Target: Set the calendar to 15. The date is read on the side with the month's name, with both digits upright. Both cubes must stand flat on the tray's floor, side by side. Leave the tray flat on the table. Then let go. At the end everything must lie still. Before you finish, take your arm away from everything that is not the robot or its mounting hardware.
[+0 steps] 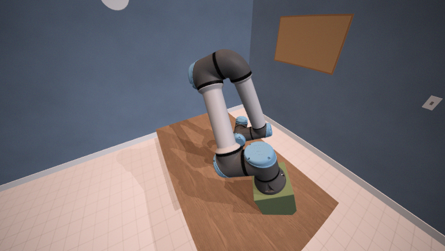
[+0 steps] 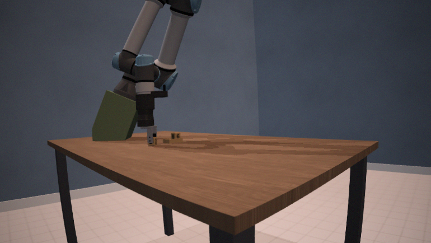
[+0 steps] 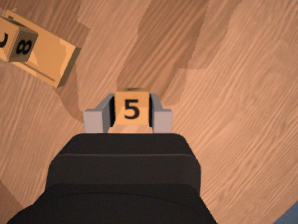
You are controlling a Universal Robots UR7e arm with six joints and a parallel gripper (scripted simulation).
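The wooden cube is 10 mm below my hand. The rest, counted from my hand: wooden tray (10 mm behind, 110 mm to the left, 20 mm below).
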